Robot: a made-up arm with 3 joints.
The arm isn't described. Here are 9 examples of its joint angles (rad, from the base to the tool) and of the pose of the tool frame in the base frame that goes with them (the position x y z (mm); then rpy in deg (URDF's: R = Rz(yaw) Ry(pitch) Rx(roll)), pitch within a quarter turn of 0, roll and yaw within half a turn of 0).
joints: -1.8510 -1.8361 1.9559
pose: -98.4 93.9 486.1 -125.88 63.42 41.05
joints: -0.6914 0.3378 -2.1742
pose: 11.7 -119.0 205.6 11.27 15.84 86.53
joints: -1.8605 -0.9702 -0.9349
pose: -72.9 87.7 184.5 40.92 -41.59 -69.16
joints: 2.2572 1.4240 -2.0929
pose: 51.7 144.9 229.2 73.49 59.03 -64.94
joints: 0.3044 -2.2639 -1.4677
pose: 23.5 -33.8 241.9 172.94 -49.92 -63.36
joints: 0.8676 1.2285 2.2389
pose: 26.9 -51.9 17.9 60.09 -47.69 -107.25
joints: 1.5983 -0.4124 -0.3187
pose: 100.0 -140.2 208.6 22.56 -7.21 108.40
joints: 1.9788 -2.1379 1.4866
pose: 212.3 -45.6 448.2 172.48 57.19 -165.55
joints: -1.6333 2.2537 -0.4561
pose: -99.4 133.8 297.1 -132.18 19.98 -110.78
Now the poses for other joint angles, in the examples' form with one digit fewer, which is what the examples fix.
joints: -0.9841 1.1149 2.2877
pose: -32 -3 25 53.3 -42.6 150.4
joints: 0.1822 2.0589 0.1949
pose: -152 -182 228 -118.4 -9.8 15.7
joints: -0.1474 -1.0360 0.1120
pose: -183 -19 260 59.2 5.5 -11.7
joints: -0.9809 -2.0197 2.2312
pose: -148 -71 477 -128.1 45.4 94.6
